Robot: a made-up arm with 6 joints.
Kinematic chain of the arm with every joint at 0, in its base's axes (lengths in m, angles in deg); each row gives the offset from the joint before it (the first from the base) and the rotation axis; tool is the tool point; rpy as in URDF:
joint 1: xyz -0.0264 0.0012 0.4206 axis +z
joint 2: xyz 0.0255 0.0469 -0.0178 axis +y
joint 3: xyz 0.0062 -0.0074 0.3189 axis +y
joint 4: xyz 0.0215 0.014 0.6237 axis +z
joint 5: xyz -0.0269 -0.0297 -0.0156 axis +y
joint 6: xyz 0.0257 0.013 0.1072 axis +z
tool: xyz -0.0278 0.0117 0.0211 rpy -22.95 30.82 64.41
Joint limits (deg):
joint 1: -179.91..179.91
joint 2: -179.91..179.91
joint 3: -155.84..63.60
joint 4: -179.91..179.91
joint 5: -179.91..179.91
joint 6: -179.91..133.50
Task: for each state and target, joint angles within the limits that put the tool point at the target. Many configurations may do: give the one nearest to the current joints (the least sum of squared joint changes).
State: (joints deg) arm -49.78 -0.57 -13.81 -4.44 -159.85 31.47
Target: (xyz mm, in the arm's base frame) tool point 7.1 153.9 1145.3
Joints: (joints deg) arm -80.86 10.30 -33.01 -18.01 -158.79 26.19
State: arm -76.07 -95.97 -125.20 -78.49 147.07 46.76
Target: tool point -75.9 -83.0 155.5
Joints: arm -113.97 -71.87 -155.36 -76.61 138.44 49.72
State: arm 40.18 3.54 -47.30 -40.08 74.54 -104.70
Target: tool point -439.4 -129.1 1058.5
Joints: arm 16.83 1.22 -66.30 -38.22 87.25 -106.16
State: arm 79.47 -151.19 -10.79 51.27 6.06 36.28
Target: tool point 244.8 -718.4 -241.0
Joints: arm 113.07 -152.05 29.47 51.24 10.43 38.49
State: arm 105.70 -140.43 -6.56 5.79 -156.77 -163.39
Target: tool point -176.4 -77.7 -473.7
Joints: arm 74.67 -158.61 -7.16 -31.59 -129.89 -156.95
